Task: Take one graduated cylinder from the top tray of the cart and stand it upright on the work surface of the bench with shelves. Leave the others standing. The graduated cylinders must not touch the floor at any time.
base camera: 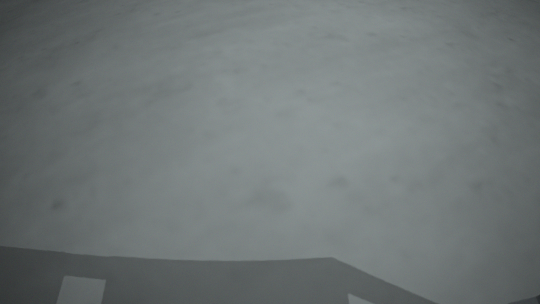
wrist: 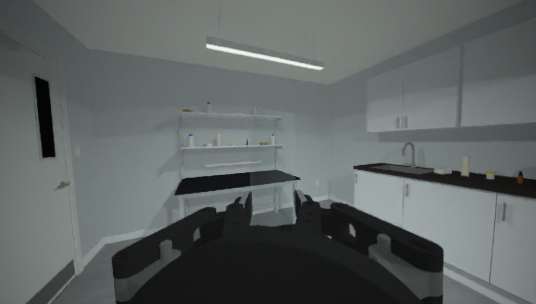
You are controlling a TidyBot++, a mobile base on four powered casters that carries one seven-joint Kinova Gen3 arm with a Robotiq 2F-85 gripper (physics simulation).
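Places are measured from the arm's base along level axes (x ahead, y left, z up), in millimetres.
Where they show: gripper, fingertip midpoint: (wrist: 273, 200).
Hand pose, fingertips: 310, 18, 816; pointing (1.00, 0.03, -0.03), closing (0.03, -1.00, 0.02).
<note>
After its pixels a point has its place, as x, y, z.
My gripper (wrist: 273, 200) @(310, 18, 816) is shut on a clear graduated cylinder (wrist: 273, 165) @(281, 16, 855), whose faint, see-through column rises upright between the fingertips in the wrist view. Its lower end is hidden behind the gripper body. The bench with shelves stands against the far wall, ahead and a little left of the view's middle. Its black work surface (wrist: 215, 184) @(2069, 775, 365) lies beyond the fingers, well apart from them, and shows lighter through the cylinder. The cart and the other cylinders do not show in either view.
A door (wrist: 30, 175) @(1208, 1837, 664) is at the left. Base cabinets (wrist: 377, 200) @(2171, -1210, 125) with a dark counter (wrist: 450, 181) @(1597, -1474, 502) and sink run along the right, under wall cabinets (wrist: 415, 92) @(2089, -1552, 1394). Bottles stand on the bench's shelves. The base camera shows grey floor (base camera: 270, 125) @(489, -10, -396) with a shadow.
</note>
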